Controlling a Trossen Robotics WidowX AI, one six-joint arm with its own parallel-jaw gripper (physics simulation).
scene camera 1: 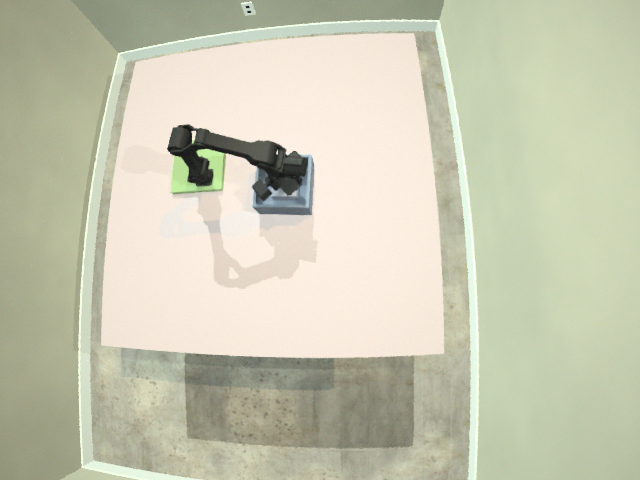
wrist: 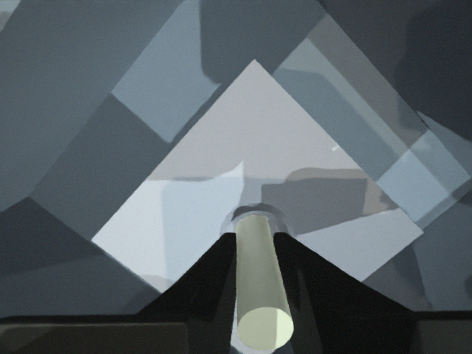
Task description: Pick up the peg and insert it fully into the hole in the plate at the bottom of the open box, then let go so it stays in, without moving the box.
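Places are measured from the arm's base along level axes (x down, y right, z back), in metres.
Where they show: gripper, fingertip midpoint: (wrist: 254,244); arm's base, origin of the base link: (scene camera 1: 204,177).
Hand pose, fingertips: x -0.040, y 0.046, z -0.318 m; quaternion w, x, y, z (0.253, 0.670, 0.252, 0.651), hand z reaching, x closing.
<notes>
Things, the pixels of their centre, and the offset from my fingertips. "pt": a spot on its surface instead. Level surfaces: height alone.
- pale green peg, body centre: (wrist: 254,243) dx +0.002, dy -0.001, dz +0.001 m
- round hole's ring, body centre: (wrist: 253,211) (scene camera 1: 285,186) dx +0.030, dy +0.001, dz +0.001 m
- white plate, surface spot: (wrist: 200,150) pt dx +0.006, dy +0.012, dz -0.036 m
- blue open box, body centre: (wrist: 254,225) (scene camera 1: 284,184) dx +0.015, dy +0.001, dz +0.001 m
- pale pink table top, its level: dx +0.065 m
My gripper (wrist: 254,244) is shut on the pale green peg (wrist: 261,280), which it holds between its two black fingertips. In the wrist view the peg's far end overlaps the round hole's ring (wrist: 227,224) in the white plate (wrist: 200,150). Whether the peg's tip is inside the hole or above it cannot be told, as the peg and fingers cover part of the hole. The blue open box (scene camera 1: 283,210) (wrist: 70,150) surrounds the plate. In the scene view the gripper is over the box, and the peg cannot be made out there.
The black arm reaches across from its base on a green square pad (scene camera 1: 180,181), left of the box. The box walls stand around the gripper on all sides. The pale pink table top (scene camera 1: 361,258) extends around the box and pad. Arm shadows fall on the table and plate.
</notes>
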